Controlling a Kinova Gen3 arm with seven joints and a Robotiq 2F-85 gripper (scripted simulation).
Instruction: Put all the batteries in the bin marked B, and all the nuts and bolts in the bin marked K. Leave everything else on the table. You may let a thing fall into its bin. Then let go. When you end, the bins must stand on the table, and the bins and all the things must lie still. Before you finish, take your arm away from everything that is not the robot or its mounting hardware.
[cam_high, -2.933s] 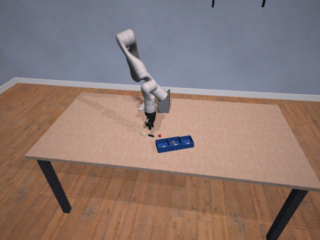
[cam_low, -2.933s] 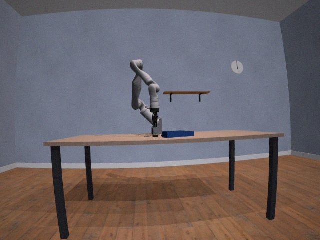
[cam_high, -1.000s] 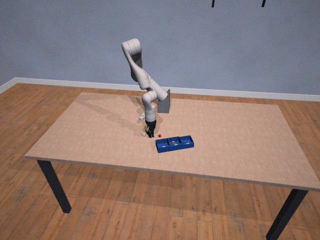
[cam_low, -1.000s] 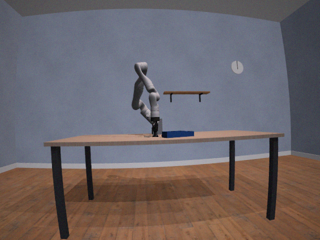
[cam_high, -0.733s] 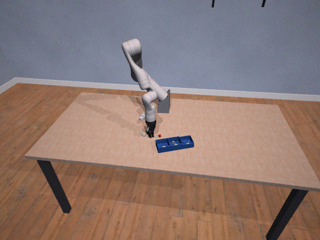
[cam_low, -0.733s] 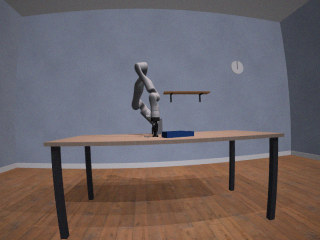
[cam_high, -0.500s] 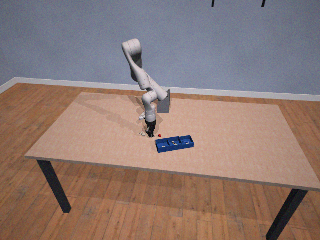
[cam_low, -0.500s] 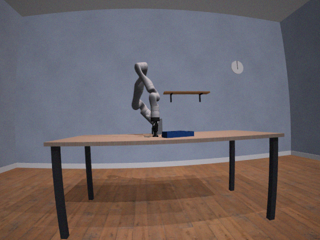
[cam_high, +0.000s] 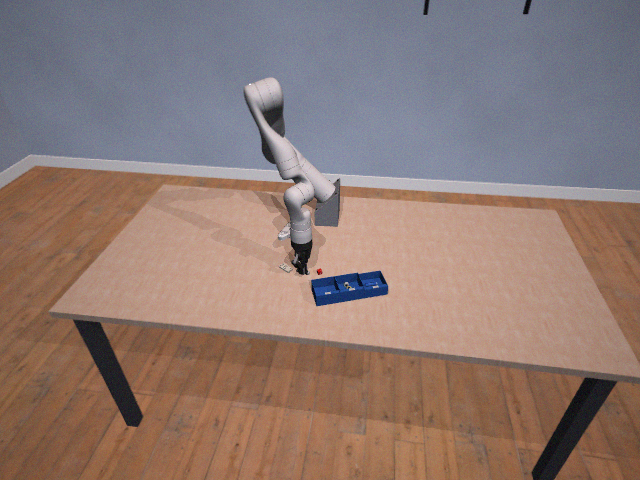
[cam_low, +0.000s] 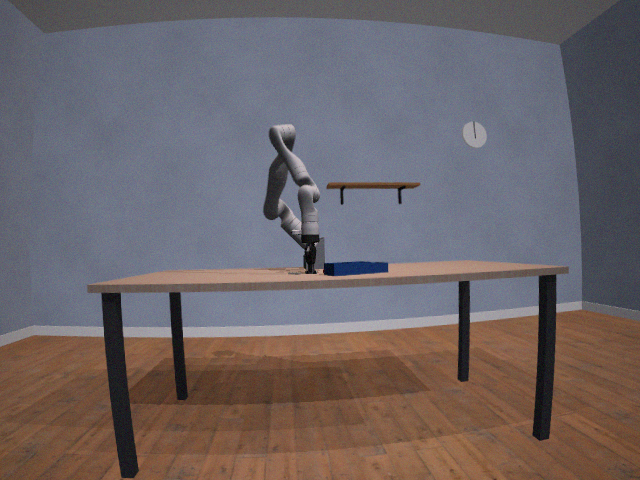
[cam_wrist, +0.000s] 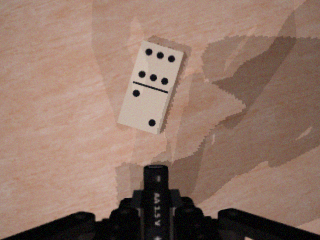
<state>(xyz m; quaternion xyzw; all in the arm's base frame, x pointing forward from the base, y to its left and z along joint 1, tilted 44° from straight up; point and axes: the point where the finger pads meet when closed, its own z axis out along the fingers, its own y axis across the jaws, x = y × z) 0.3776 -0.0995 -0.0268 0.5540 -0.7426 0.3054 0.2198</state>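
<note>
The blue battery is 50 mm ahead of my hand, 250 mm to the left of it and 10 mm below it. Round my hand: red die: 60 mm to the left, 10 mm below; then white domino: 20 mm behind, 70 mm to the right, 20 mm below; then black battery: 20 mm below.
</note>
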